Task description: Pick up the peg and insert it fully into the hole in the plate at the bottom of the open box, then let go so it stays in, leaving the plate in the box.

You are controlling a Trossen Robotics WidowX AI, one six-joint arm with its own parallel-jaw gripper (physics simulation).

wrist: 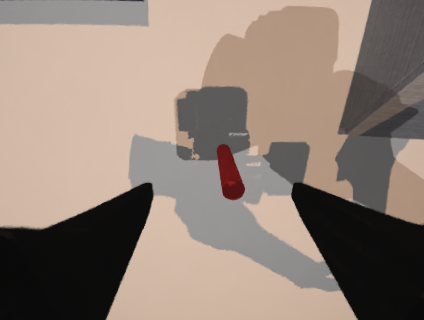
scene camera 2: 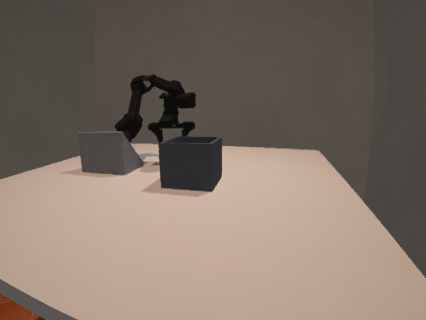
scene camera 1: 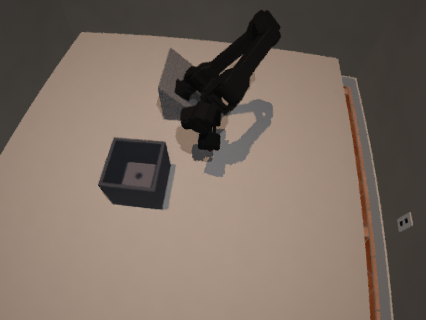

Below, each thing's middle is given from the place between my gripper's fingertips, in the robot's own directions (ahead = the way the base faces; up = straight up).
Labels:
I see the red peg (wrist: pixel 233 188) 10 mm behind my hand and 40 mm below it. Also, from my hand: dark box (scene camera 1: pixel 122 150) 140 mm ahead, 210 mm to the right, 10 mm below.

